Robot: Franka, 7 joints.
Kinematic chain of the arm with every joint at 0, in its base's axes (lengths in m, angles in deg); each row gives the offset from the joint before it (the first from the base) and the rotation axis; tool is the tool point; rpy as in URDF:
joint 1: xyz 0 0 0.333 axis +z
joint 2: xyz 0 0 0 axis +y
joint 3: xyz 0 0 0.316 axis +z
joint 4: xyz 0.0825 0 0 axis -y
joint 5: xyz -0.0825 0 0.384 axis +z
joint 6: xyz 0 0 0 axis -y
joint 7: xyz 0.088 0 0 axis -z
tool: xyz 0 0 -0.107 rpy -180 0 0
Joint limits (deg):
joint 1: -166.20..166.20
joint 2: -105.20..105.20
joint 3: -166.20..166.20
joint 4: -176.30..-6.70
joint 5: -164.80..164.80
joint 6: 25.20..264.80
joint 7: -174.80..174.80
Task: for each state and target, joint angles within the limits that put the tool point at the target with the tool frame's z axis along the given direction. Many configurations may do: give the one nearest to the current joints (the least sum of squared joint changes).
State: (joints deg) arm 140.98 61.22 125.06 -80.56 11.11 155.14 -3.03
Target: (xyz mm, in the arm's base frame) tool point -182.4 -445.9 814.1 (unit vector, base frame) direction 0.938 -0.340 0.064
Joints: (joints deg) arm 166.20 55.78 124.34 -92.60 30.18 117.88 -3.03
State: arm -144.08 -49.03 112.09 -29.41 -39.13 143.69 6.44
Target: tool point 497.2 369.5 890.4 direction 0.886 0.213 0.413
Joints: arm -115.28 -27.63 118.12 -48.12 -50.43 175.72 6.44
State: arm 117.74 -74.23 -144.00 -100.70 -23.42 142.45 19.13
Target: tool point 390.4 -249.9 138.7 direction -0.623 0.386 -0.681
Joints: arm 108.56 -36.34 -140.96 -121.65 -19.66 100.29 19.13
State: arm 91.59 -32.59 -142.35 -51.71 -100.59 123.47 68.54
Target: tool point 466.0 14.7 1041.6 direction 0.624 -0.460 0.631
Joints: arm 142.58 -15.83 -119.84 -36.57 -116.90 146.61 68.54
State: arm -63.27 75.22 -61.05 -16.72 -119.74 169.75 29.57
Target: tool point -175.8 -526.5 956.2 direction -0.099 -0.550 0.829
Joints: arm -80.64 35.98 -87.27 -23.16 -162.15 166.86 29.57
